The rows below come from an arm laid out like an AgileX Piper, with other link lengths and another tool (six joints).
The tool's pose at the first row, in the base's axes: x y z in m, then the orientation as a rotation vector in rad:
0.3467 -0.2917 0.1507 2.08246 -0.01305 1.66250
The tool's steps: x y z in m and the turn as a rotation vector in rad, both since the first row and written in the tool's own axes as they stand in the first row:
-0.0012 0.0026 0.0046 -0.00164 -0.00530 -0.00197
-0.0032 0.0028 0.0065 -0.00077 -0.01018 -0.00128
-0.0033 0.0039 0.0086 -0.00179 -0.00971 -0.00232
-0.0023 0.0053 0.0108 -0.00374 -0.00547 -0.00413
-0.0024 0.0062 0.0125 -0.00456 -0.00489 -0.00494
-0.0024 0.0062 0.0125 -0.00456 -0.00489 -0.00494
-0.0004 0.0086 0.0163 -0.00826 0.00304 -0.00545
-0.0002 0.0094 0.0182 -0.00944 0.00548 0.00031
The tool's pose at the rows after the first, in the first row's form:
0.3498 -0.2960 0.1498 2.08503 -0.01407 1.65528
0.3510 -0.2974 0.1477 2.08994 -0.01565 1.65090
0.3526 -0.2992 0.1477 2.08846 -0.01526 1.65044
0.3545 -0.3010 0.1488 2.08292 -0.01361 1.65314
0.3557 -0.3024 0.1488 2.08157 -0.01326 1.65299
0.3557 -0.3024 0.1488 2.08157 -0.01326 1.65299
0.3590 -0.3054 0.1509 2.07208 -0.01322 1.65967
0.3606 -0.3067 0.1510 2.07103 -0.01941 1.66518

